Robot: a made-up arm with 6 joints.
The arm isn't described. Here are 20 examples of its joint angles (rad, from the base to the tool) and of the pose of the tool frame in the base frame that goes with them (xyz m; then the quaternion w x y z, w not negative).
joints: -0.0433 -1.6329 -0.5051 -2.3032 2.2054 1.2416
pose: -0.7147 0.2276 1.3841 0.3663 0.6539 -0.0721 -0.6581
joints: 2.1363 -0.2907 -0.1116 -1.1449 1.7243 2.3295
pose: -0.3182 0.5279 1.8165 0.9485 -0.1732 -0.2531 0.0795
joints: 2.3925 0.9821 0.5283 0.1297 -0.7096 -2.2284
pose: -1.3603 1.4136 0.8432 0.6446 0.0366 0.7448 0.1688
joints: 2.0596 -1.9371 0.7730 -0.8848 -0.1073 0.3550
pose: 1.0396 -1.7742 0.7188 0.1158 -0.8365 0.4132 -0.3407
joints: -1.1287 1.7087 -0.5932 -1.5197 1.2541 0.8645
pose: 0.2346 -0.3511 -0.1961 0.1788 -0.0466 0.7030 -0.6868
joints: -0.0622 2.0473 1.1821 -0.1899 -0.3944 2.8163
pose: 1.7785 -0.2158 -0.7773 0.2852 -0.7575 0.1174 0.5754
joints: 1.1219 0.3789 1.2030 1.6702 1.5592 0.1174
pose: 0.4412 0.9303 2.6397 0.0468 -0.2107 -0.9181 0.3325
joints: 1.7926 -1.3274 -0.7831 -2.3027 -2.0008 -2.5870
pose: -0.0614 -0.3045 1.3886 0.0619 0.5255 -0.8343 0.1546
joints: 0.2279 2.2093 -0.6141 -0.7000 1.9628 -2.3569
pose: 0.0238 -0.0315 -0.3541 0.5725 0.6989 0.0146 -0.4284
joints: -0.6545 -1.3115 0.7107 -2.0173 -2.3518 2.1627
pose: -1.1450 1.0939 1.9336 0.0151 0.8148 0.3359 -0.4723
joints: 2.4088 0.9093 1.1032 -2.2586 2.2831 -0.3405
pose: -1.5865 1.2364 1.4610 0.6583 0.6649 0.2523 -0.2469
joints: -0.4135 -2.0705 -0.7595 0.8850 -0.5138 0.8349
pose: -0.9135 0.3144 1.0373 0.5381 -0.6012 -0.1150 -0.5795
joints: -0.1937 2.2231 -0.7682 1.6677 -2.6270 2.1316
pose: -0.0261 -0.0105 -0.4812 0.9061 -0.1888 -0.0116 -0.3784
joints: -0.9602 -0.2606 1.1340 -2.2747 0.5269 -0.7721
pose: 0.1083 0.1480 2.8099 0.1319 0.7138 -0.5137 0.4573
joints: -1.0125 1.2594 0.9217 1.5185 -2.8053 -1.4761
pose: 1.1770 -1.8606 0.7666 0.3654 0.1402 -0.1504 0.9079
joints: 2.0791 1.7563 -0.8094 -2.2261 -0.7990 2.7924
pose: -0.2085 0.1793 -0.1081 0.0651 -0.5815 0.5034 0.6358
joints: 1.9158 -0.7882 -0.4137 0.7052 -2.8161 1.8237
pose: 0.1338 0.1062 1.9149 0.2337 0.8123 -0.2499 -0.4724
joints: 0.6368 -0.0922 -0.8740 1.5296 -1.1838 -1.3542
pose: 0.5739 0.4176 1.2171 0.8584 -0.3785 0.2297 -0.2590
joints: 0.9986 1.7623 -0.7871 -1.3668 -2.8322 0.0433
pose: 0.1360 0.2369 -0.0651 0.6491 -0.3531 -0.6283 0.2433
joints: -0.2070 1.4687 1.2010 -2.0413 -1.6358 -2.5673
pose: 2.2214 -0.3426 0.3518 0.5758 -0.4969 -0.6162 0.2046
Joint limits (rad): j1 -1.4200..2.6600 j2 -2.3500..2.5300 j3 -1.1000..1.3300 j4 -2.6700..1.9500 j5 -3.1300..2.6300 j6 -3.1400..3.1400
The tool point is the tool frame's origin. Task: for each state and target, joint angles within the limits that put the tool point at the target. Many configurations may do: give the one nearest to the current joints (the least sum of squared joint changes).
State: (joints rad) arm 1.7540 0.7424 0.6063 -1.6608 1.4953 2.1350
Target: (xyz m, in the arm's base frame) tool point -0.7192 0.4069 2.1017
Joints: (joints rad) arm 2.5305 -0.0900 0.3248 -1.7801 1.5347 2.1337
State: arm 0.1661 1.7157 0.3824 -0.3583 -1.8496 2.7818
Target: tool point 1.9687 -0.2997 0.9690
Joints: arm -0.1086 0.9045 0.5966 -0.3197 -1.8415 2.7858
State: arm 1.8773 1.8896 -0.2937 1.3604 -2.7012 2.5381
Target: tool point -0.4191 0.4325 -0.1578
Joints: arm 2.4661 1.4925 -0.8403 1.4428 -2.7010 2.5635
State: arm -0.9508 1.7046 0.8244 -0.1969 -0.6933 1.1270
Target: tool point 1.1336 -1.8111 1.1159
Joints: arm -0.9496 1.0662 1.0110 -0.1636 -0.6805 1.1249
